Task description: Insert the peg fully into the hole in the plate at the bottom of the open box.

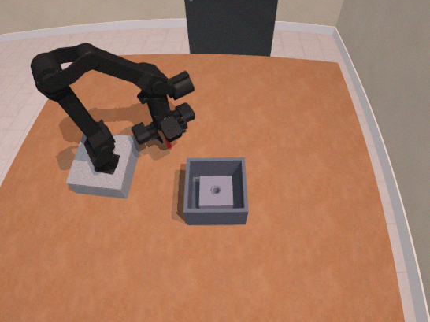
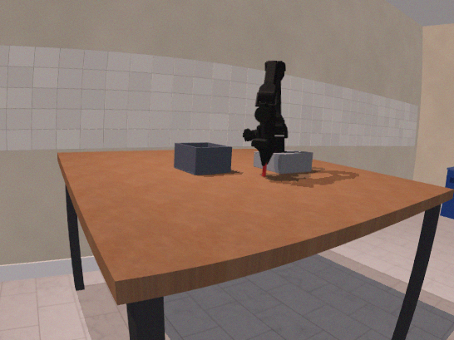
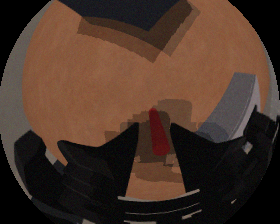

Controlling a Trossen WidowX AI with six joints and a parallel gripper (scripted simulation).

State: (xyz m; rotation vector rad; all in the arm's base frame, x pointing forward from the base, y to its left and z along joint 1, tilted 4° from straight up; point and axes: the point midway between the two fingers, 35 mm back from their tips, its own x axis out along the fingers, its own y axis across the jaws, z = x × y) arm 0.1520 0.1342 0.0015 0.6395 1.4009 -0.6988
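Right now my hand is 40 mm above the red peg. The rest, counted from my hand: pale plate: 180 mm ahead, 160 mm to the right, 30 mm below; then box: 180 mm ahead, 160 mm to the right, 50 mm below.
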